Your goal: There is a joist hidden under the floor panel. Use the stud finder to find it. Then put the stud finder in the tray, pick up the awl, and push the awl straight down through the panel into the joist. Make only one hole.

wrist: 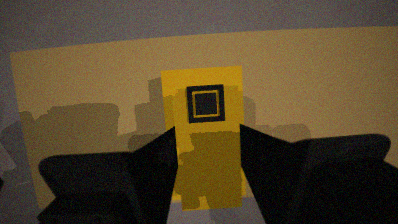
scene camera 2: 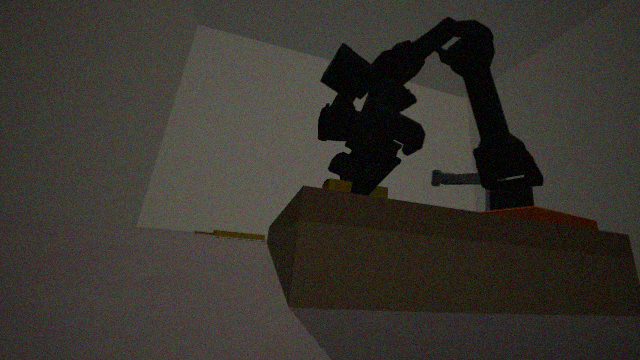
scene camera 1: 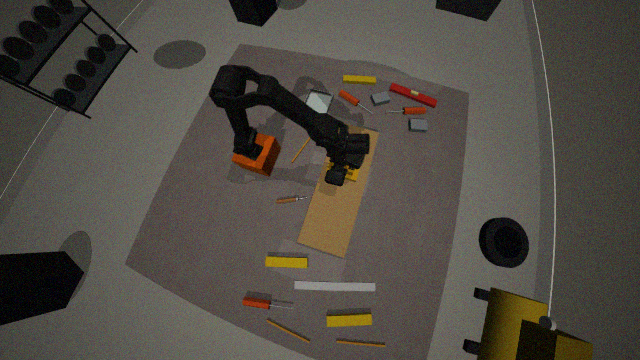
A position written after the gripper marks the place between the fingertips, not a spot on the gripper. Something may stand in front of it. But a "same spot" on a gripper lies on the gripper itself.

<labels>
The gripper shows in the wrist view, in scene camera 2 (pixel 346 208) and in scene camera 1. The same spot on the gripper: (wrist: pixel 346 172) is (scene camera 1: pixel 344 170).
</labels>
